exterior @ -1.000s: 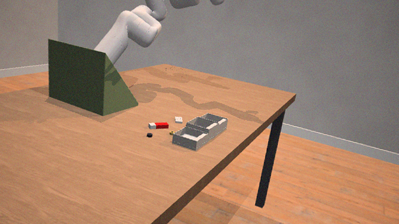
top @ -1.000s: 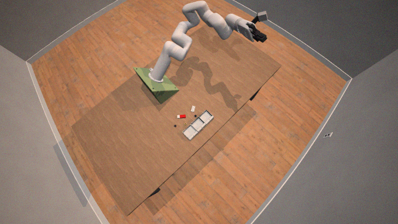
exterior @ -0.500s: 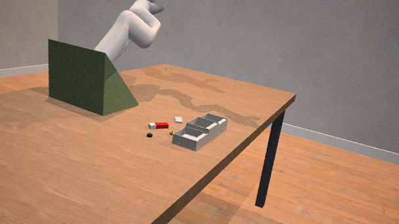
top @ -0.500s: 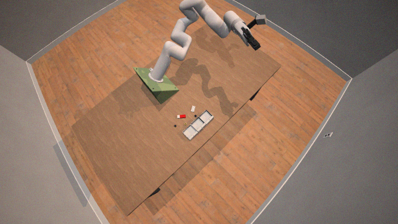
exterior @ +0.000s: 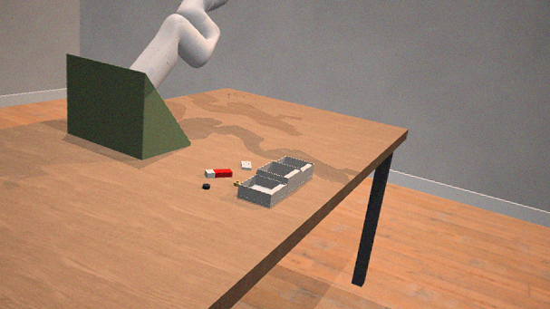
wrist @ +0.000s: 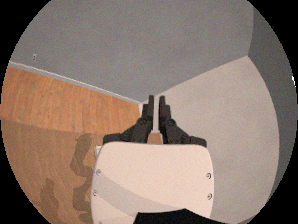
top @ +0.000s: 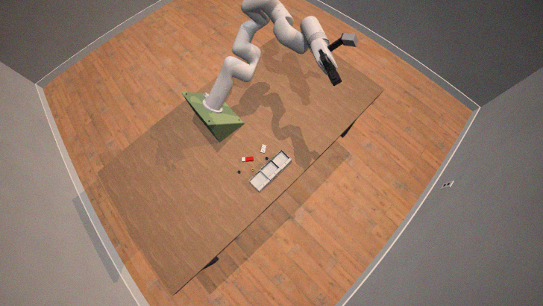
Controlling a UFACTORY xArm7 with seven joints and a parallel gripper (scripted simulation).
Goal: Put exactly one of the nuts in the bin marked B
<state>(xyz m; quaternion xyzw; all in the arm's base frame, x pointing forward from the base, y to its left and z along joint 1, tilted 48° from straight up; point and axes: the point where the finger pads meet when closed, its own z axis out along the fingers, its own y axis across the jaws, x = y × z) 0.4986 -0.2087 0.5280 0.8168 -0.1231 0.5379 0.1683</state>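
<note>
The yellow nut is 57 cm below my hand, 34 cm to the right of it and 14 cm behind it. From my hand the other things lie so: white die 57 cm below, 21 cm to the right, 18 cm behind.
</note>
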